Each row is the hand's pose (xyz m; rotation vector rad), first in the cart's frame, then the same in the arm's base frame.
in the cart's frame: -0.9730 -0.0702 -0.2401 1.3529 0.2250 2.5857
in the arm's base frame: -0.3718 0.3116 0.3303 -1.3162 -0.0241 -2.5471
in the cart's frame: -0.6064 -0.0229 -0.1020 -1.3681 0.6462 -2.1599
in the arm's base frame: -0.0362 0.4384 0.4947 -1.2047 0.6736 -1.6601
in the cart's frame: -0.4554 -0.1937 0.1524 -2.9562 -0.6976 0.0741
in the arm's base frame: 0.1841 0.2592 0.6847 -2.4682 -1.1214 -0.0004
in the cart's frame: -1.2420 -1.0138 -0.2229 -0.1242 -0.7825 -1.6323
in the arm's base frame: -0.2882 -0.6148 0.0173 0.2444 -0.4683 -1.3852
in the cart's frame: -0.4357 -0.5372 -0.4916 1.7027 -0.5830 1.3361
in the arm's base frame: 0.2753 0.1785 -0.0353 2.1810 -0.5305 1.5454
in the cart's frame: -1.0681 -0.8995 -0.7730 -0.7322 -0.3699 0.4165
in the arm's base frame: -0.2077 -0.2713 -0.4533 -0.3201 -0.5528 0.6860
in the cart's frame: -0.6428 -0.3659 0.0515 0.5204 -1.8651 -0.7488
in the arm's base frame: 0.0625 0.0750 0.5226 1.0473 -1.5677 -0.8203
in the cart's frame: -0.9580 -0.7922 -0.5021 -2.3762 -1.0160 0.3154
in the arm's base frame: -0.1226 -0.2276 -0.1569 -1.8720 -1.3830 0.2615
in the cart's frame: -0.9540 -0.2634 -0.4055 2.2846 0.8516 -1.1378
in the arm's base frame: -0.2983 0.2041 0.1110 2.2438 1.5030 -0.8922
